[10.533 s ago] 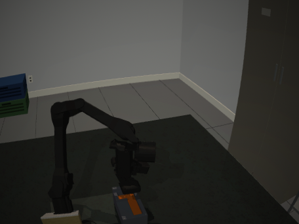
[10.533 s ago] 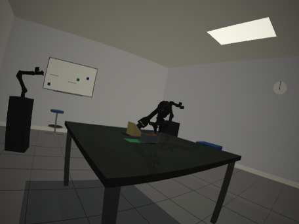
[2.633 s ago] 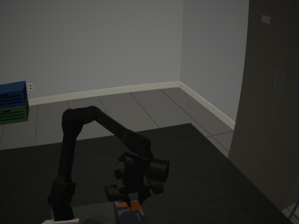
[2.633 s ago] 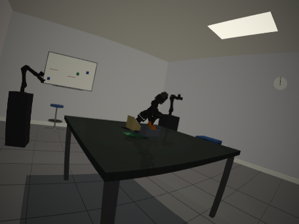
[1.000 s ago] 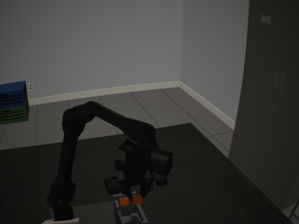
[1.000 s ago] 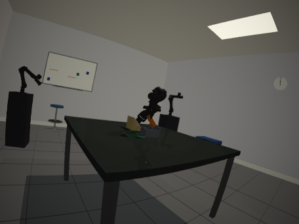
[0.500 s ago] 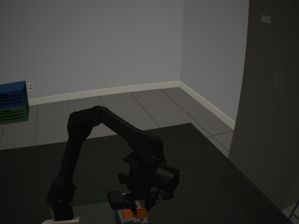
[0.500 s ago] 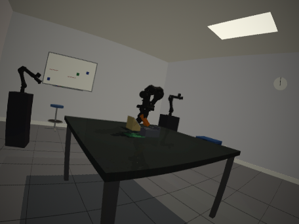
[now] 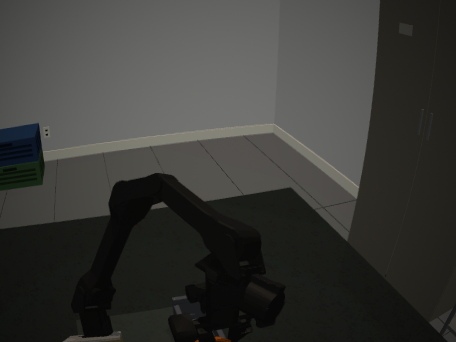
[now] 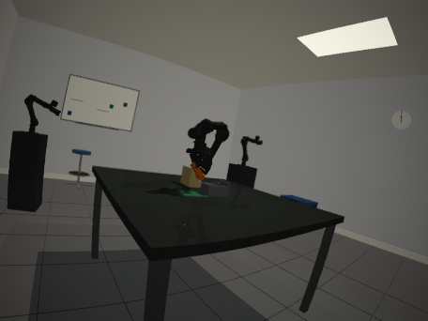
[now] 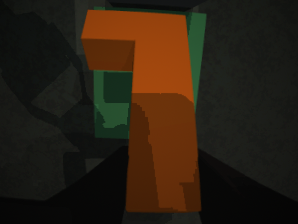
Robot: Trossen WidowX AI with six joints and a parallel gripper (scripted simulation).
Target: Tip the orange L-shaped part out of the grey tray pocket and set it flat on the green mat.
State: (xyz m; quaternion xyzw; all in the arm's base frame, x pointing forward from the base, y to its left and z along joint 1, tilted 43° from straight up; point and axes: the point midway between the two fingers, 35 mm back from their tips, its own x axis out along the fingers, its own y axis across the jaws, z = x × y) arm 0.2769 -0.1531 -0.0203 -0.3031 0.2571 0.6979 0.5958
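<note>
Right now the green mat is 17 cm below my gripper tip and 1 cm to the left of it. Round my gripper tip: orange L-shaped part 3 cm to the left, 3 cm below, 2 cm behind.
</note>
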